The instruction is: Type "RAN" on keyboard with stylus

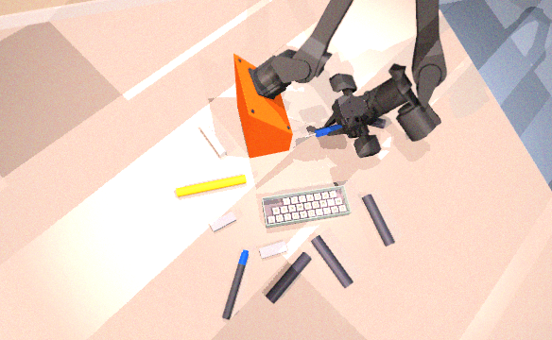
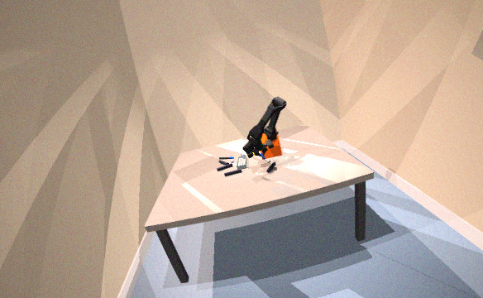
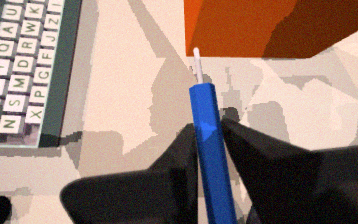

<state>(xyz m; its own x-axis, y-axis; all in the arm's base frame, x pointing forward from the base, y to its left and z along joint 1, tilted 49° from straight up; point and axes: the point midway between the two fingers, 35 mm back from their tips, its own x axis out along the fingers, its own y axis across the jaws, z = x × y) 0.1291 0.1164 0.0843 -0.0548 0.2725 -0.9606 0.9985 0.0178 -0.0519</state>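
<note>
The blue stylus lies 1 cm to the right of my gripper tip. The rest, counted from my gripper tip: grey stylus tip: 5 cm to the right; then white stick: 9 cm behind, 25 cm to the right, 5 cm below; then yellow pencil: 2 cm ahead, 29 cm to the right, 5 cm below.
</note>
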